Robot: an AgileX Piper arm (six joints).
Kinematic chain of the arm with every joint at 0, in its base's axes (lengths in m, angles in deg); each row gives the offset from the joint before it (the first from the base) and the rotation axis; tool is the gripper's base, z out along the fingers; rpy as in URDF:
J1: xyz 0 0 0.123 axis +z
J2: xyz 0 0 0 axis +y
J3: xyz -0.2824 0 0.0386 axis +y
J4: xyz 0.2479 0 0.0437 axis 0.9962 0 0.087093
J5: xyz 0 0 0 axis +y
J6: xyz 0.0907 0 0.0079 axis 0.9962 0 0.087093
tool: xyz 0 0 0 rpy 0 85.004 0
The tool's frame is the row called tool.
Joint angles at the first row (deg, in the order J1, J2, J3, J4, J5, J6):
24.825 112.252 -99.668 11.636 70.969 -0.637
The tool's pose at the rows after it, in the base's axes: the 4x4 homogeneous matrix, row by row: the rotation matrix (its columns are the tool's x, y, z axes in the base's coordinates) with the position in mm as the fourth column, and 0 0 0 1 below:
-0.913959, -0.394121, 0.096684, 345.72; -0.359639, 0.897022, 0.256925, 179.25; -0.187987, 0.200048, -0.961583, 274.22; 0, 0, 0, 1
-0.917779, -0.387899, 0.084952, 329.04; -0.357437, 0.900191, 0.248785, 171.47; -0.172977, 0.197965, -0.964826, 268.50; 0, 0, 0, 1
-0.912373, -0.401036, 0.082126, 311.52; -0.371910, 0.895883, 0.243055, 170.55; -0.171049, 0.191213, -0.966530, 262.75; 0, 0, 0, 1
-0.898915, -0.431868, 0.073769, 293.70; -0.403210, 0.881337, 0.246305, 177.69; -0.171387, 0.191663, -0.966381, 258.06; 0, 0, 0, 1
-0.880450, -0.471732, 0.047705, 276.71; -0.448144, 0.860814, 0.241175, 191.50; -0.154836, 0.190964, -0.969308, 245.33; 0, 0, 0, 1
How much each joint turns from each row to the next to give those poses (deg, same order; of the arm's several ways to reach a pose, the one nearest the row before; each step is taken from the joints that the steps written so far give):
0.000 -5.072 6.957 0.234 -1.531 -0.236
0.027 -3.471 6.271 0.000 -1.932 -0.140
1.167 -3.028 5.500 -0.273 -2.371 -0.069
2.395 -2.219 4.071 0.135 -1.913 0.000
3.487 -0.502 3.576 0.111 -2.198 0.228

